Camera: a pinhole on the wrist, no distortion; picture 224 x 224 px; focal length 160.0 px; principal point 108.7 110.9 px. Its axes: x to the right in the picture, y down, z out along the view. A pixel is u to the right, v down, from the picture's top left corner.
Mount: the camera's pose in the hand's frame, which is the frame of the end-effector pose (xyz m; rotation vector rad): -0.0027 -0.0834 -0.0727 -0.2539 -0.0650 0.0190
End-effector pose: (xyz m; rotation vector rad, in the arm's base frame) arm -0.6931 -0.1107 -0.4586 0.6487 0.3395 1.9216
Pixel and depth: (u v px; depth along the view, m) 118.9 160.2 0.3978
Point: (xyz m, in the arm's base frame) -0.6298 -0.1881 -0.1619
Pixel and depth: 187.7 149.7 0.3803
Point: -0.6598 -0.0280 -0.1292
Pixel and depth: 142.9 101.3 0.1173
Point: -0.6272 -0.0742 -0.4491
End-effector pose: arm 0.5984 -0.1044 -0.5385 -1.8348 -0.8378 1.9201
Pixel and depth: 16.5 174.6 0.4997
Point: 0.3252 -0.5389 -0.4350
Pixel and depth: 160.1 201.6 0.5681
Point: 0.2387 -0.3738 -0.8893
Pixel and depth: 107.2 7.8 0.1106
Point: 0.5303 -0.0248 -0.4525
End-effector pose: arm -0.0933 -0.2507 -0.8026 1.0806 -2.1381 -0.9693
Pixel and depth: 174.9 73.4 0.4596
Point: -0.4446 -0.2662 -1.0743
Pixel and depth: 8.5 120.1 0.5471
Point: -0.2363 0.2504 -1.0506
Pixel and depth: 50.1 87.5 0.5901
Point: -0.3152 0.1322 -1.1580
